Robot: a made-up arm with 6 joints.
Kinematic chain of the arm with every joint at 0, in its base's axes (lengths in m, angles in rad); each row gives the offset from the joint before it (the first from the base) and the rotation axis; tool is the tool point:
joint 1: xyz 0 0 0.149 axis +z
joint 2: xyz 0 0.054 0 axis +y
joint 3: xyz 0 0 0.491 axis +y
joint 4: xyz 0 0 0.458 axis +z
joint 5: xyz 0 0 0 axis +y
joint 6: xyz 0 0 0.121 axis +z
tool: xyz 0 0 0
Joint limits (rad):
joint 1: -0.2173..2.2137
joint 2: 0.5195..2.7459
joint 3: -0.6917..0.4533
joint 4: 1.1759..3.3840
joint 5: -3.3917..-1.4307
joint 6: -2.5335..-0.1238
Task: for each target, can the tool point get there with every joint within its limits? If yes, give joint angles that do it. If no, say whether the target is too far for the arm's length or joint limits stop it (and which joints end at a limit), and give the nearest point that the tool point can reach.
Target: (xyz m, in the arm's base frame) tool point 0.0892 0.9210 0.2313
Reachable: yes | joints 1.5338 1.6745 -0.5150 2.0158 -1.6185 -1.8356
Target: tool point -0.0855 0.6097 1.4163
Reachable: no: too far | nearest point -0.0617 0.4401 1.0245 | short by 0.428 m
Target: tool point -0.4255 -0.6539 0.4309
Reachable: no: joint limits stop it (at a limit: joint 1, joint 2, joint 3, joint 5) | nearest point -0.1624 0.0873 0.9078 | short by 0.920 m
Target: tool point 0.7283 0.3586 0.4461
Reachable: yes | joints 0.4741 1.0000 0.2994 2.4173 -2.1431 -0.4544
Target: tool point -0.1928 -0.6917 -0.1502
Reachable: no: joint limits stop it (at a limit: joint 1, joint 2, joint 3) | nearest point 0.1269 -0.0678 -0.6877 | short by 0.883 m
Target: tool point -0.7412 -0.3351 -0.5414
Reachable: no: joint limits stop it (at a limit: joint 1, joint 3, joint 5) | nearest point -0.1874 0.1101 -0.6367 | short by 0.717 m
